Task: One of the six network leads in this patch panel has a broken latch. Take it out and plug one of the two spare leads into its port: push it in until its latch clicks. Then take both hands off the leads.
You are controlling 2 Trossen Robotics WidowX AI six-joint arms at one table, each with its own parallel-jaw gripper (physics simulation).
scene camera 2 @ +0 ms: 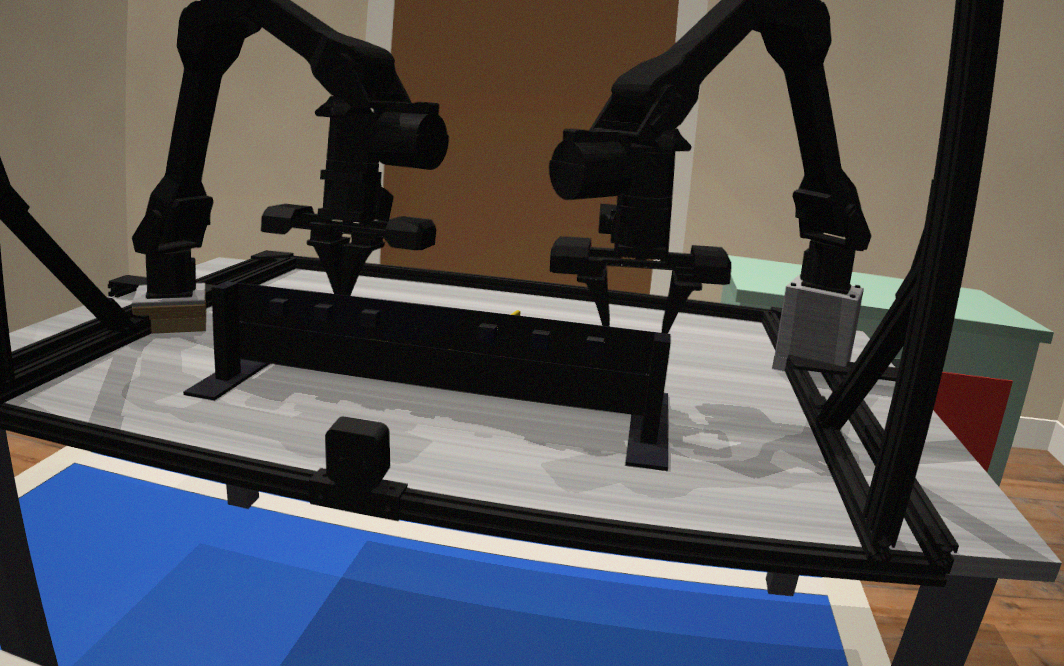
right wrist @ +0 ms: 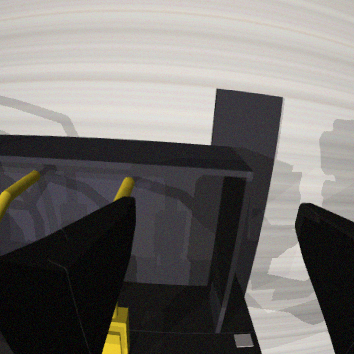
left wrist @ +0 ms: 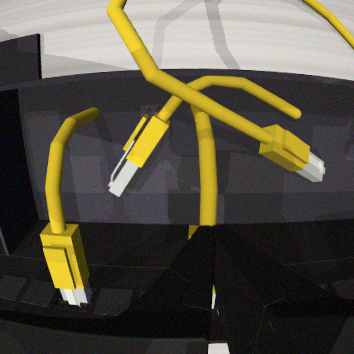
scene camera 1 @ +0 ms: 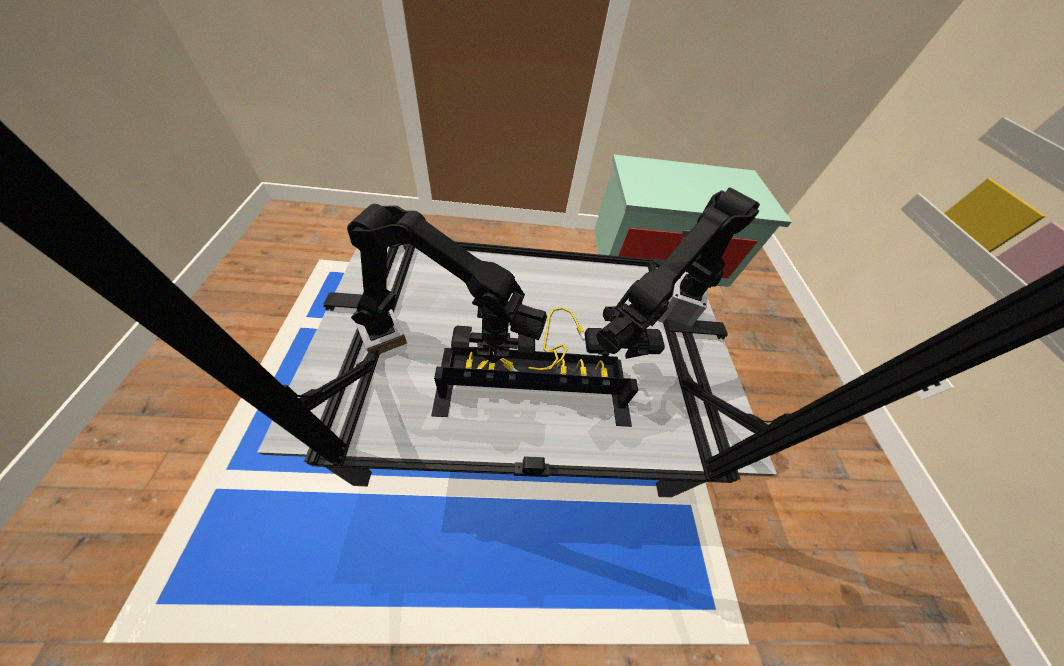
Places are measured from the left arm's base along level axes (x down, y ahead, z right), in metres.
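Where they show: left gripper, fingertip midpoint: (left wrist: 209,236) (scene camera 1: 492,361); right gripper, fingertip midpoint: (right wrist: 219,212) (scene camera 1: 614,356); left arm's base, origin of the base link: (scene camera 2: 170,292) (scene camera 1: 379,327); right arm's base, origin of the base link: (scene camera 2: 826,286) (scene camera 1: 691,290).
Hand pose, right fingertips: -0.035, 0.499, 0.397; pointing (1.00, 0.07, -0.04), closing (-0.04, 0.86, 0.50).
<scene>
Each offset is from my right fingertips to the top centre of the thing, as dx, dy, dz. "spot": to the spot under its first point.
The patch panel @(-0.030, -0.206, -0.062) (scene camera 1: 533,381) (scene camera 2: 439,353) stands mid-table. In the left wrist view, one lead @(-0.016, -0.353, -0.145) (left wrist: 65,255) stands in a port at the left, with clear plug showing below its yellow body. Two lead ends lie loose above the ports: one @(spot: +0.043, -0.306, -0.167) (left wrist: 145,140) tilted down-left, one (left wrist: 285,147) pointing down-right. My left gripper (scene camera 2: 343,292) (left wrist: 209,236) is shut, its tips against or just in front of another lead (left wrist: 206,165), whose plug they mostly hide. My right gripper (scene camera 2: 636,326) (right wrist: 219,212) is open above the panel's right end, its left finger partly covering a lead @(spot: -0.016, -0.054, +0.022) (right wrist: 117,335).
In scene camera 1, a yellow cable loop @(spot: +0.076, +0.005, -0.252) (scene camera 1: 559,311) rises behind the panel, between the grippers. Several leads stand along the panel. A black frame rail (scene camera 1: 439,467) with a small camera (scene camera 1: 533,464) borders the table's front. A green cabinet (scene camera 1: 691,184) stands behind at the right.
</scene>
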